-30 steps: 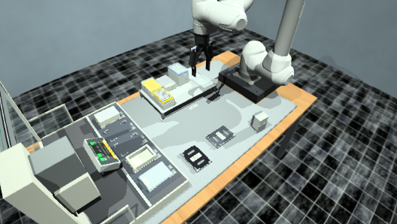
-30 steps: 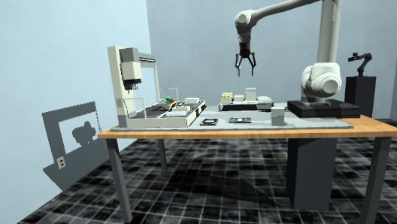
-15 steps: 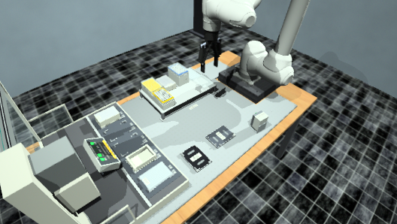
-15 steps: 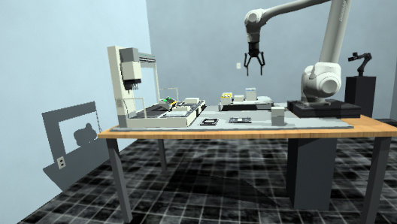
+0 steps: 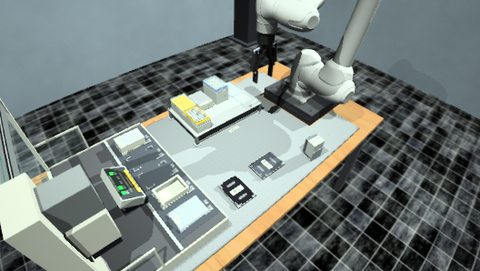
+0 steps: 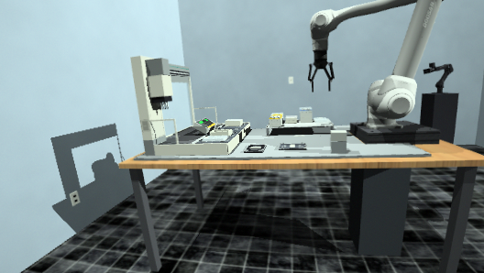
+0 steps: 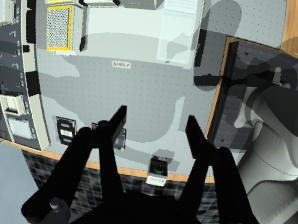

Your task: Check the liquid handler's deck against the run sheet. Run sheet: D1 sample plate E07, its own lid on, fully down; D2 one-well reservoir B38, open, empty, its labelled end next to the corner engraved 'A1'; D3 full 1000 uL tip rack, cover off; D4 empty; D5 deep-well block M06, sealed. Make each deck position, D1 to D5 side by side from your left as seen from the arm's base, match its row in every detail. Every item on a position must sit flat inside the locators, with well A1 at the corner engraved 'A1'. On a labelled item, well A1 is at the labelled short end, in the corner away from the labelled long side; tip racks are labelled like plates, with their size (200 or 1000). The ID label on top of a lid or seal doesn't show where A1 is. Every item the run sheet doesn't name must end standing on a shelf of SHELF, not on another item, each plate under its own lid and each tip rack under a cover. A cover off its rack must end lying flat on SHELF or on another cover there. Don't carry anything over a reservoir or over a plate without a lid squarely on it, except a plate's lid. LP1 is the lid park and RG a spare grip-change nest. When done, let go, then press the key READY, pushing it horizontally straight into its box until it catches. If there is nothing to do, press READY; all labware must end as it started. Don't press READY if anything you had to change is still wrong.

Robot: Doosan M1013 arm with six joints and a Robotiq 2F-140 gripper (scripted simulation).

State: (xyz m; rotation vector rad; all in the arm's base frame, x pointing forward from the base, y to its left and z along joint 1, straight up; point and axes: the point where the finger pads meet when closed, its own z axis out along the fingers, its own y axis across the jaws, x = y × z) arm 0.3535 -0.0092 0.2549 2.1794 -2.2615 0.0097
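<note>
The clear cover lies 30 mm behind my hand, 140 mm to the right of it and 230 mm below it. From my hand the other things lie so: yellow-rimmed tip rack (290 mm ahead, 150 mm to the right, 210 mm below); then blue-rimmed tip rack (70 mm ahead, 280 mm to the right, 180 mm below); then shelf (130 mm ahead, 220 mm to the right, 250 mm below).
</note>
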